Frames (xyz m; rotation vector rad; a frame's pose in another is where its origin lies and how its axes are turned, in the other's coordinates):
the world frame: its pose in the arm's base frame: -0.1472 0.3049 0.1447 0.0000 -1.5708 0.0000
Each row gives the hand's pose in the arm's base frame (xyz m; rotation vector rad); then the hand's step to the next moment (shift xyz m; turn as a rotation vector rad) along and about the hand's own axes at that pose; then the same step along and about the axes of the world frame.
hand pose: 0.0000 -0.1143 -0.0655 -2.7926 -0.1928 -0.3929
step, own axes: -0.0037 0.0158 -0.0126 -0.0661 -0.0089 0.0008
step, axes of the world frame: 0.0059 -0.0193 0.0039 -0.0173 0.0028 0.0644
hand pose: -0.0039 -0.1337 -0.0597 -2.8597 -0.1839 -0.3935
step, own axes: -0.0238 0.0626 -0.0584 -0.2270 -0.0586 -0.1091
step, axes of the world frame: 0.0336 -0.0775 0.0274 0.0514 0.0074 0.2533
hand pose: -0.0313 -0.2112 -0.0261 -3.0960 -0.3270 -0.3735
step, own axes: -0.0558 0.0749 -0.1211 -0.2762 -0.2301 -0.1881
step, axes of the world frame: 0.1059 -0.0885 0.0659 0.1133 0.1626 0.3540
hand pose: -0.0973 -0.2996 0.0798 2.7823 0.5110 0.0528
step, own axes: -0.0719 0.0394 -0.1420 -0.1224 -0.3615 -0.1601
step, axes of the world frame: 0.1486 -0.0184 0.0668 0.0431 0.3252 0.2524
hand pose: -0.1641 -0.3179 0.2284 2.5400 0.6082 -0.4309
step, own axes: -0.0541 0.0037 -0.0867 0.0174 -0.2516 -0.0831
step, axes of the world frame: 0.0952 0.0244 0.0282 -0.0349 0.2460 0.0936
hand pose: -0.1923 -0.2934 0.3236 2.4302 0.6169 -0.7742
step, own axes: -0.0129 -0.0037 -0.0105 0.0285 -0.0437 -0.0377
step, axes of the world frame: 0.0143 0.0056 0.0074 -0.0056 0.0631 -0.0116
